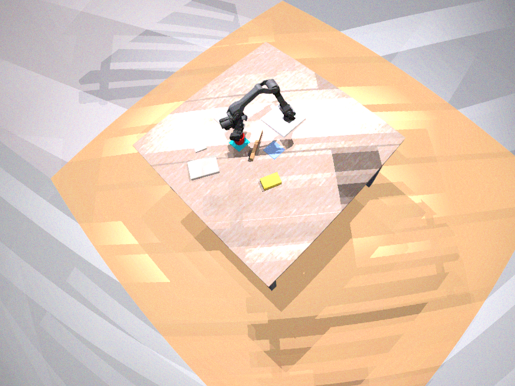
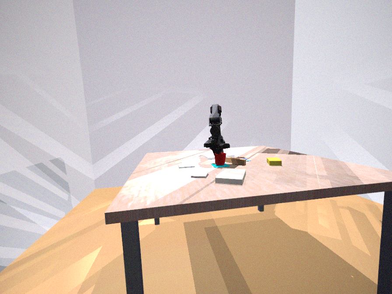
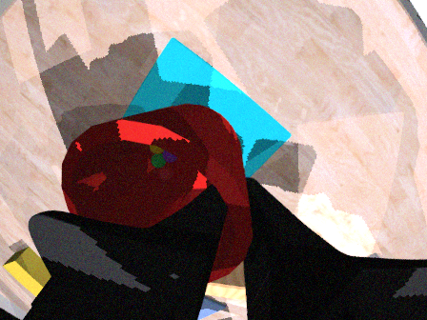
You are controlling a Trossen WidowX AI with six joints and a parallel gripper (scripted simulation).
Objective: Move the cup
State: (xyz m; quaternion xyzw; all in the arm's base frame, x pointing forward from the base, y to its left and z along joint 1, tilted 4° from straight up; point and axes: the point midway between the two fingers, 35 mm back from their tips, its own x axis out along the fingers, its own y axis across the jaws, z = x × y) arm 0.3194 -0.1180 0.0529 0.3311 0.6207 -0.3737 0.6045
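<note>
Now: gripper tip 30 mm short of the red cup and 10 mm to the right of it. From my gripper tip the other things lie so: wooden bar: 30 mm behind, 110 mm to the left, 40 mm below; cyan pad: 30 mm ahead, 20 mm to the left, 50 mm below; pale blue pad: 80 mm behind, 210 mm to the left, 50 mm below.
</note>
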